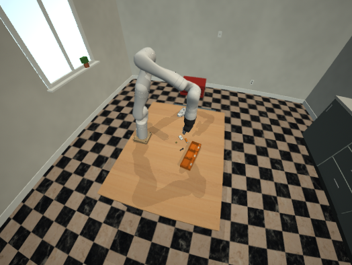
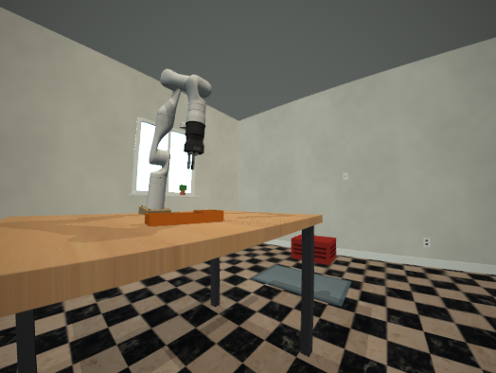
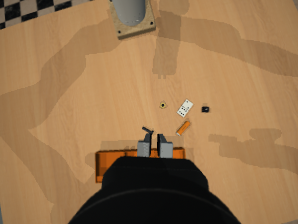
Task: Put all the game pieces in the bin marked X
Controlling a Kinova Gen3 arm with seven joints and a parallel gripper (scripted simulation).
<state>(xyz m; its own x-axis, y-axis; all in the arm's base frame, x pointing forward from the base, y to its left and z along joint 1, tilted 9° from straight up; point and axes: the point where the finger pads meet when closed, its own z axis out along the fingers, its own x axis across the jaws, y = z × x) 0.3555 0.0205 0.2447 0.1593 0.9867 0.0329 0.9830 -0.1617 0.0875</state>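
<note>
The orange bin row is 20 cm below my hand, 8 cm ahead of it and 5 cm to the right of it. Also, from my hand: orange battery (21 cm below, 9 cm to the left); brass nut (22 cm below, 8 cm behind, 4 cm to the left); black screw (21 cm below, 1 cm to the right, 1 cm behind).
</note>
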